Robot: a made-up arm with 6 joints.
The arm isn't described. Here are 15 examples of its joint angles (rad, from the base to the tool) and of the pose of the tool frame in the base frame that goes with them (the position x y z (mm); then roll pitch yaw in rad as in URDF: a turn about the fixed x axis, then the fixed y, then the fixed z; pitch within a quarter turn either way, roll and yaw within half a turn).
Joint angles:
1: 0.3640 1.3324 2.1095 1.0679 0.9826 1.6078
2: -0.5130 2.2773 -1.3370 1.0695 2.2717 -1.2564
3: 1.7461 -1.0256 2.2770 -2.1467 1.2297 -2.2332
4: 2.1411 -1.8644 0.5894 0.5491 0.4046 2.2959
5: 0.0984 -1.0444 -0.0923 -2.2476 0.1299 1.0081
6: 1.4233 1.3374 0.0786 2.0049 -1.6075 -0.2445
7: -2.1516 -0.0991 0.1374 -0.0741 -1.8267 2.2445
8: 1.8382 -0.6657 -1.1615 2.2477 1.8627 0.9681
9: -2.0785 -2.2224 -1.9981 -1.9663 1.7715 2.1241
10: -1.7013 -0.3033 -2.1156 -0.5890 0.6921 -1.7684
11: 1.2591 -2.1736 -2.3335 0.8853 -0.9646 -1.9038
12: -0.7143 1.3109 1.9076 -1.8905 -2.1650 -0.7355
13: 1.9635 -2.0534 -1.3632 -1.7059 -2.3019 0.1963
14: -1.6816 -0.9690 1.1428 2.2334 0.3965 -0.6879
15: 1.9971 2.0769 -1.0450 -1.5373 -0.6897 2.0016
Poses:
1: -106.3 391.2 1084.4 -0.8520 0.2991 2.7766
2: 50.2 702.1 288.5 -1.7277 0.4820 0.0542
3: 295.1 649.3 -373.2 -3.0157 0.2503 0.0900
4: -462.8 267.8 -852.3 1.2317 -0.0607 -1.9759
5: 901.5 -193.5 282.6 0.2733 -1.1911 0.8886
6: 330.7 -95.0 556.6 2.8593 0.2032 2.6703
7: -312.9 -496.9 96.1 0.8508 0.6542 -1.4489
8: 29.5 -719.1 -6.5 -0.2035 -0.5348 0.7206
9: -9.3 781.1 118.2 0.2494 0.6586 -3.0686
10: -225.7 661.1 22.0 -2.9954 0.4239 -0.3213
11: -169.0 -130.0 -25.6 -2.9908 0.6407 1.1170
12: -653.5 -215.7 121.6 2.2851 0.2075 0.0335
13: 209.3 383.4 -8.0 1.9147 1.1721 2.5517
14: -969.6 -74.1 133.4 0.2431 -0.9581 -1.4148
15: 58.3 252.7 729.6 -0.3787 -0.5571 -2.2790
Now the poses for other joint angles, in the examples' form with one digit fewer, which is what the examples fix.
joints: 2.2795 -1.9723 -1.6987 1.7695 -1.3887 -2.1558
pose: -441 292 30 -1.740 0.994 1.060
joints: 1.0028 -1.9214 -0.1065 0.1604 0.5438 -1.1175
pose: 251 84 -777 1.772 -0.079 0.786
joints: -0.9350 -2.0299 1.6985 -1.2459 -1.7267 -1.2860
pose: -158 326 903 -0.010 0.813 0.242
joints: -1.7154 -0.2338 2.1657 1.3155 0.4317 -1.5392
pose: -583 69 -520 2.066 -0.815 2.096
